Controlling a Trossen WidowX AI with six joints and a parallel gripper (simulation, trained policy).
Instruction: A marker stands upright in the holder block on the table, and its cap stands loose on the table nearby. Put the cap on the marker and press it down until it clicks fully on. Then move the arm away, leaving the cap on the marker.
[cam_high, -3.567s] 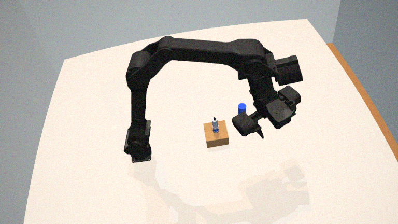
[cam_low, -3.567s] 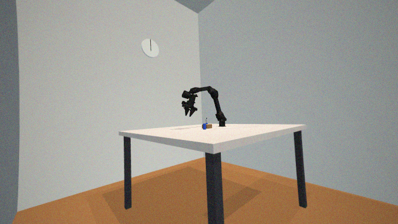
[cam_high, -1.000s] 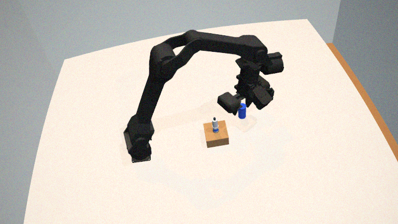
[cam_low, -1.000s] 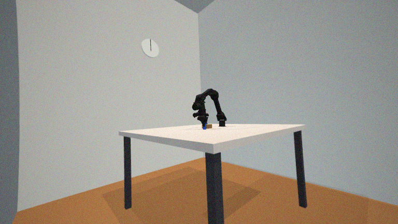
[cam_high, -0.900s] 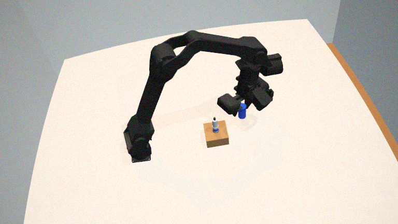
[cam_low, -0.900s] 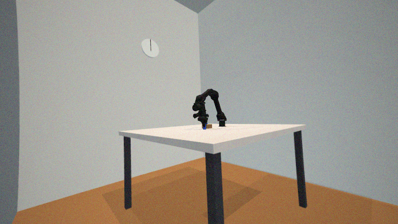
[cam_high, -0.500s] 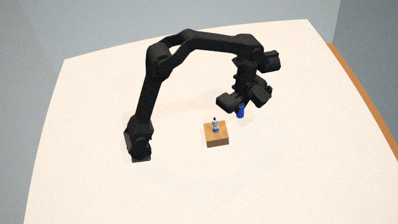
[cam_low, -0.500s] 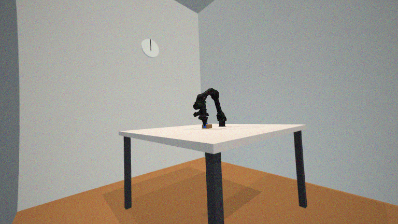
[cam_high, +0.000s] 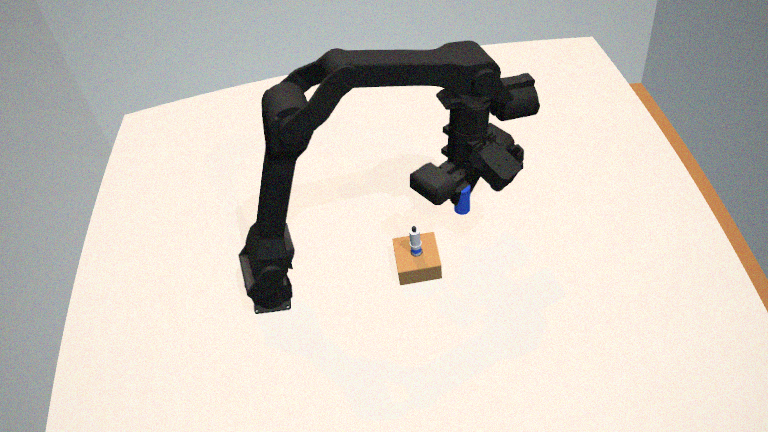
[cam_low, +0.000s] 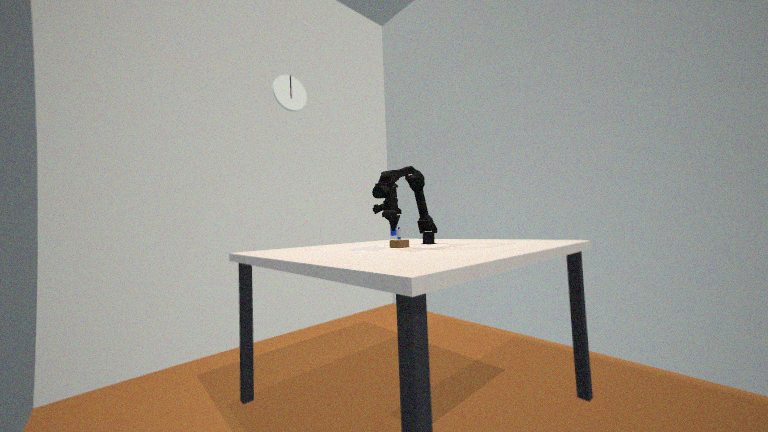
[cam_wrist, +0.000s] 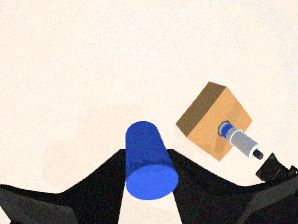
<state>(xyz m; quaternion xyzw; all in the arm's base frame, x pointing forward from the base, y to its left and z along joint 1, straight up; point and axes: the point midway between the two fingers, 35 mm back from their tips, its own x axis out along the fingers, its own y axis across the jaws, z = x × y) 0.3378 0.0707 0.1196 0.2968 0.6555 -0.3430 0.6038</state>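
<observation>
My gripper tip is 80 mm past the grey marker, 50 mm to the left of it and 10 mm above it. The rest, counted from my gripper tip: tan holder block (80 mm behind, 50 mm to the right, 70 mm below); then blue cap (right at my gripper tip).
</observation>
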